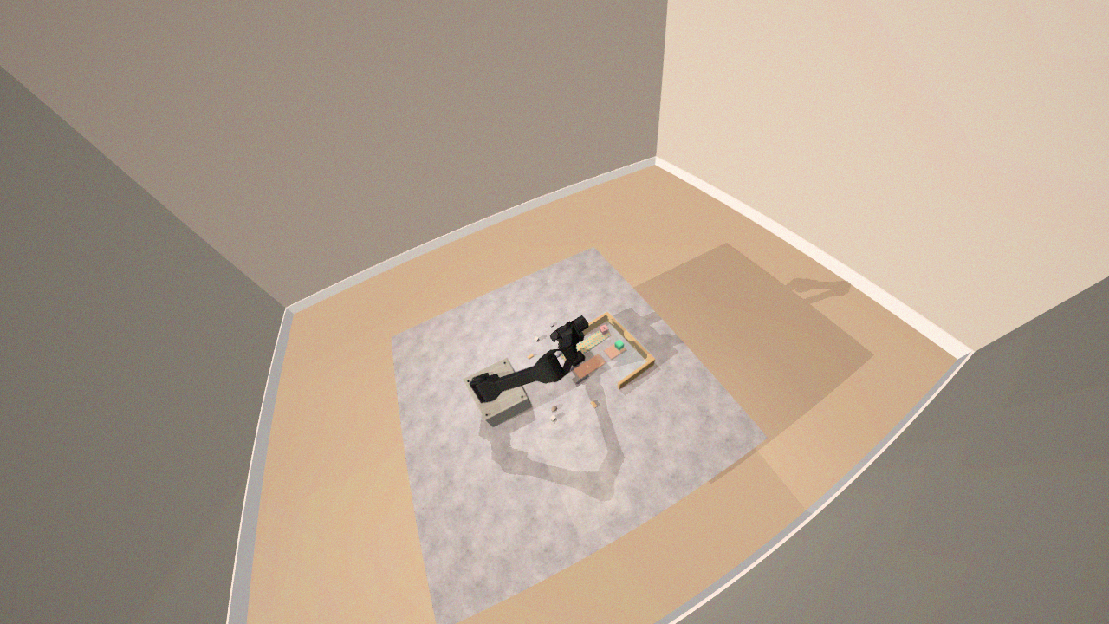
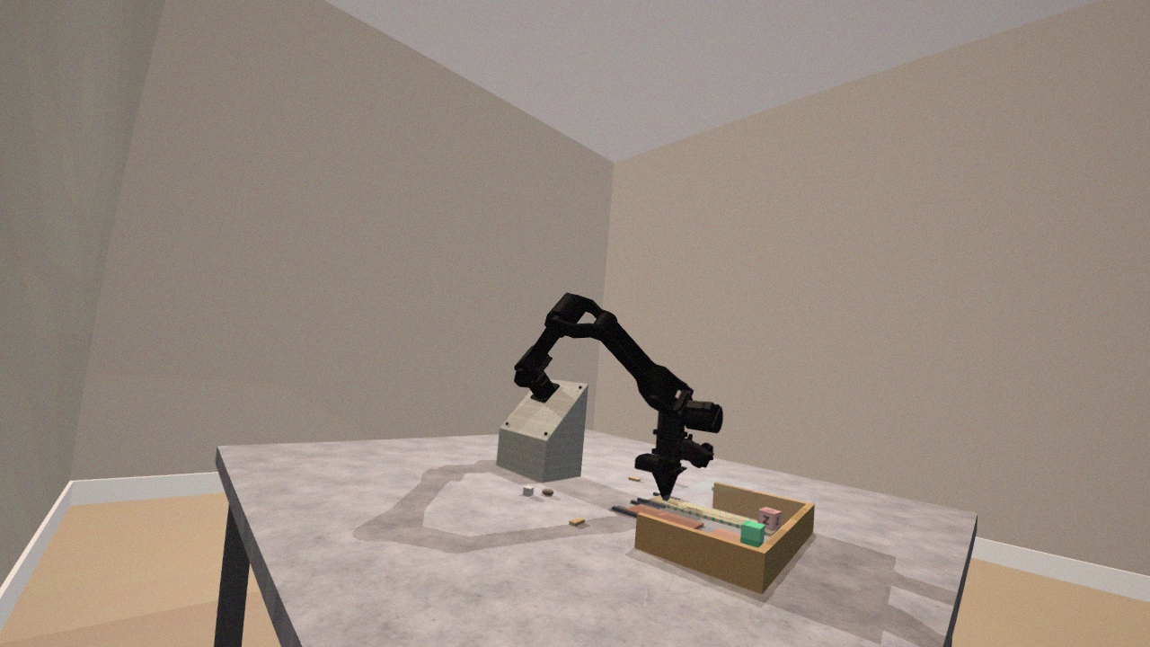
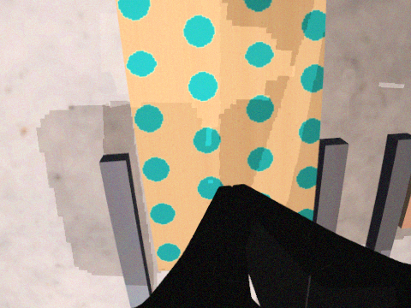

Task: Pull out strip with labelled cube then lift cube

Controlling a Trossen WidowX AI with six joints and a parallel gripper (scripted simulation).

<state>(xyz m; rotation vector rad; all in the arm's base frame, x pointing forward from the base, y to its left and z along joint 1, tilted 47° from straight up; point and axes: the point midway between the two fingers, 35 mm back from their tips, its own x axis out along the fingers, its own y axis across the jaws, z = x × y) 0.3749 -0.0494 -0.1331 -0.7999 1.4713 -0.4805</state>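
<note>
Now: the long yellow patterned strip 10 cm ahead of my gripper tip and 2 cm to the left of it. From my gripper tip the other things lie so: pebble: 20 cm to the right, 15 cm behind; tan chip: 25 cm to the right.
</note>
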